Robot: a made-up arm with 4 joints.
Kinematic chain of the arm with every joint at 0, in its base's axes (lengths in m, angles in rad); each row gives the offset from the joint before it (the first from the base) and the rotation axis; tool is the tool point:
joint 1: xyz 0 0 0.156 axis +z
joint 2: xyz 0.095 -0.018 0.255 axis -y
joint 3: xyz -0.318 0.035 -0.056 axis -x
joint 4: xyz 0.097 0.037 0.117 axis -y
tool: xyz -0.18 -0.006 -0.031
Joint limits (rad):
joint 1: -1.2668..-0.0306
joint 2: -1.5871..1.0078
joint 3: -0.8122..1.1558
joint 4: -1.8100..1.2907
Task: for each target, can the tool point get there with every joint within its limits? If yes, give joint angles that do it. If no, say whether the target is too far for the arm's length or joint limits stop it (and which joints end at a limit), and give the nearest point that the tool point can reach.
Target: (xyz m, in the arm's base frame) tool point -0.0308 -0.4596 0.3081
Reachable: no: joint limits stop it (at a limit: joint 1, joint 2, joint 3, joint 4) | nearest point -0.1674 -0.1738 0.3267 | short by 0.317 m
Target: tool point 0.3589 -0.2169 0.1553
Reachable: no: joint limits stop it (at a limit: joint 1, joint 2, joint 4) | nearest point 0.0811 -0.0343 0.1500 | short by 0.332 m
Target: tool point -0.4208 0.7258 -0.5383
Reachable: no: too far | nearest point -0.1003 0.2257 0.0920 | short by 0.866 m
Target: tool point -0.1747 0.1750 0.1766
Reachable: yes | joints -0.4512 0.6832 0.3639 -0.0726
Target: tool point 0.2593 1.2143 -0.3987
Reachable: no: too far | nearest point 0.0599 0.2804 0.1405 | short by 1.097 m
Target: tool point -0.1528 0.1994 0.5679
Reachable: yes | joints -0.2042 0.1720 0.4123 -1.5597
